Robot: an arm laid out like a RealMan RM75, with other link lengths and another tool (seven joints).
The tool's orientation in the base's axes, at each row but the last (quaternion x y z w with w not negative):
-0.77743, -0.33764, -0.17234, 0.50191
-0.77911, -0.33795, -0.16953, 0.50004
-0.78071, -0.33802, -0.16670, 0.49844
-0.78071, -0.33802, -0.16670, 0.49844
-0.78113, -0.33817, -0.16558, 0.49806
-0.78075, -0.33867, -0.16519, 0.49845
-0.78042, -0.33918, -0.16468, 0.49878
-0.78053, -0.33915, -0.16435, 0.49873
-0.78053, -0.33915, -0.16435, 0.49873
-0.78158, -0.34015, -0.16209, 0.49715
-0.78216, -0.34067, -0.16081, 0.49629
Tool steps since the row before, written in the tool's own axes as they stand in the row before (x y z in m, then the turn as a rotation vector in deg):
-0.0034, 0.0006, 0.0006, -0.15, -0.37, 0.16
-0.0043, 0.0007, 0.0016, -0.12, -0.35, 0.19
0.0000, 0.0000, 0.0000, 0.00, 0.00, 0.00
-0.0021, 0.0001, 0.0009, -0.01, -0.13, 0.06
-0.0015, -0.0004, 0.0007, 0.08, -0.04, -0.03
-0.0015, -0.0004, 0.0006, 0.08, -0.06, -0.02
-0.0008, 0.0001, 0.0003, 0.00, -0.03, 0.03
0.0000, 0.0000, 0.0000, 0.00, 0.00, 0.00
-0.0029, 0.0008, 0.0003, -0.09, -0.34, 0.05
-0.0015, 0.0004, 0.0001, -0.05, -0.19, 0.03
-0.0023, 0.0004, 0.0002, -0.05, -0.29, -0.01
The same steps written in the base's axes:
-0.0020, -0.0008, -0.0027, -0.38, 0.19, 0.08
-0.0027, -0.0003, -0.0038, -0.34, 0.22, 0.08
0.0000, 0.0000, 0.0000, 0.00, 0.00, 0.00
-0.0015, 0.0000, -0.0017, -0.10, 0.09, 0.05
-0.0014, 0.0002, -0.0009, 0.03, 0.01, 0.09
-0.0014, 0.0001, -0.0009, 0.02, 0.03, 0.10
-0.0005, -0.0001, -0.0007, -0.02, 0.03, 0.01
0.0000, 0.0000, 0.0000, 0.00, 0.00, 0.00
-0.0015, -0.0010, -0.0024, -0.30, 0.10, 0.15
-0.0008, -0.0006, -0.0012, -0.17, 0.06, 0.08
-0.0014, -0.0008, -0.0017, -0.24, 0.05, 0.17

